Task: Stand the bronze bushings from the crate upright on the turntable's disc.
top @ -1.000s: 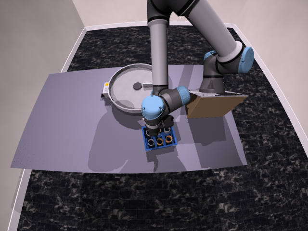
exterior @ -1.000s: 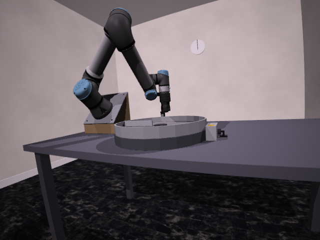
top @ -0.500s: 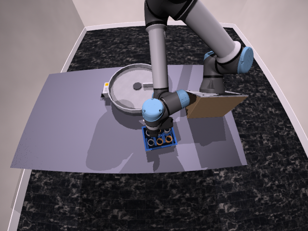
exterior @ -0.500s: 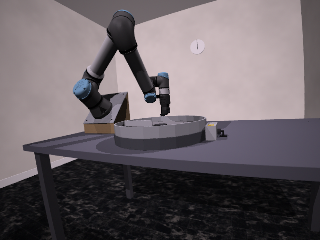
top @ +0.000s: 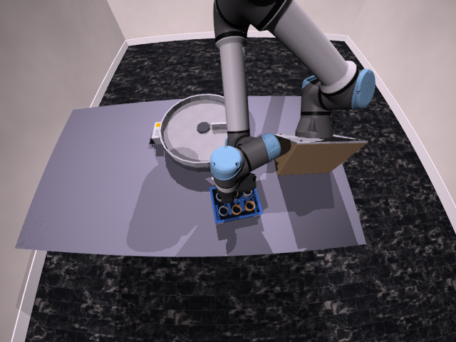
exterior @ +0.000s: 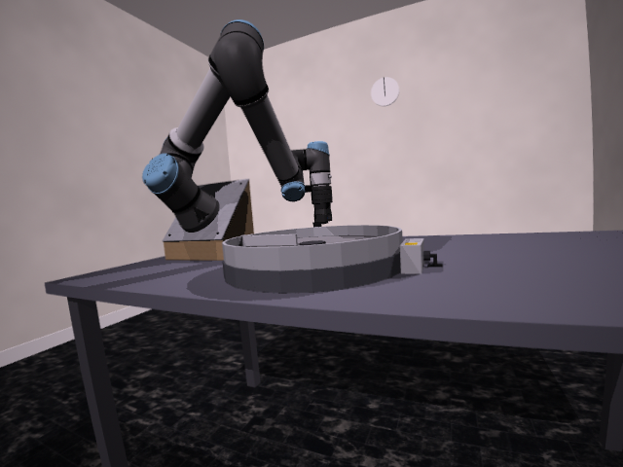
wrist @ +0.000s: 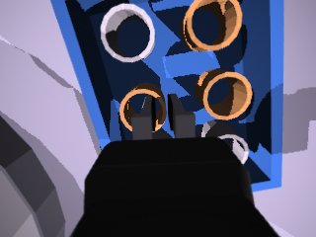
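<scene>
Now: the blue crate 20 mm to the left of my hand and 20 mm below it. The rest, counted from my hand: turntable disc (360 mm to the right, 90 mm ahead, 10 mm above).
</scene>
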